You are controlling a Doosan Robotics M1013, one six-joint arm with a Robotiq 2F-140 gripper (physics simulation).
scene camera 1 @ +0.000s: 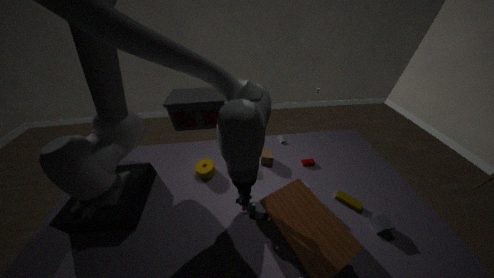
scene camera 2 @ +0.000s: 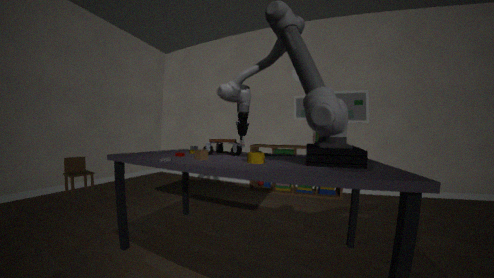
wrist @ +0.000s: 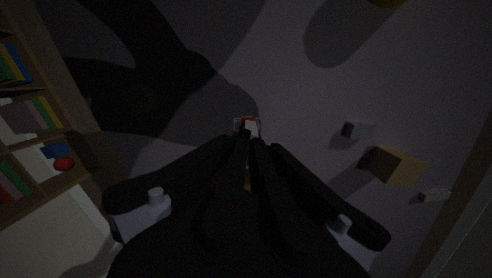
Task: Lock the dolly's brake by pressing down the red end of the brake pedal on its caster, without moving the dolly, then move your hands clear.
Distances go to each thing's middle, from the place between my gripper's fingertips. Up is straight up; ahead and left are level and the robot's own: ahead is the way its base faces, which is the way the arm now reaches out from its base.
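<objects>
Wooden block (wrist: 393, 167): 6 cm below my hand, 19 cm ahead, 28 cm to the left.
</objects>
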